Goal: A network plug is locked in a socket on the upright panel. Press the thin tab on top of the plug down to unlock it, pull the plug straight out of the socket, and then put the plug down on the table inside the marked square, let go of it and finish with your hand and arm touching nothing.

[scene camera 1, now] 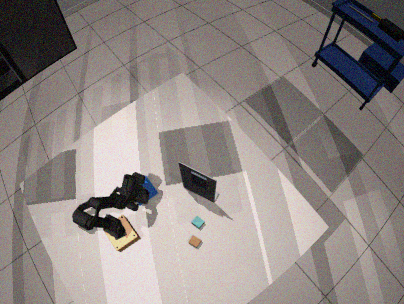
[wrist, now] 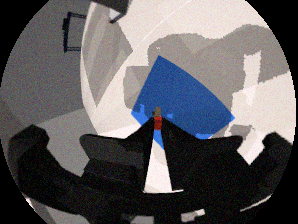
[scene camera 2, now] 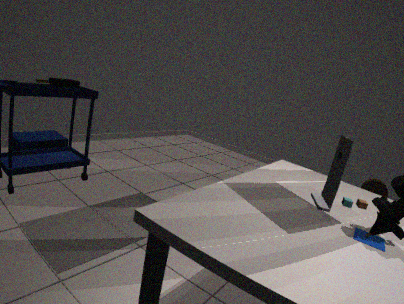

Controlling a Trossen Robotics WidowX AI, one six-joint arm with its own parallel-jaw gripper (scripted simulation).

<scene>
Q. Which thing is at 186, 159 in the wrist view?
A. My gripper.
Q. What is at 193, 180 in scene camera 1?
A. An upright dark panel.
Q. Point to a blue marked square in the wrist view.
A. At 182, 99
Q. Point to an upright dark panel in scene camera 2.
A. At 324, 201
</scene>
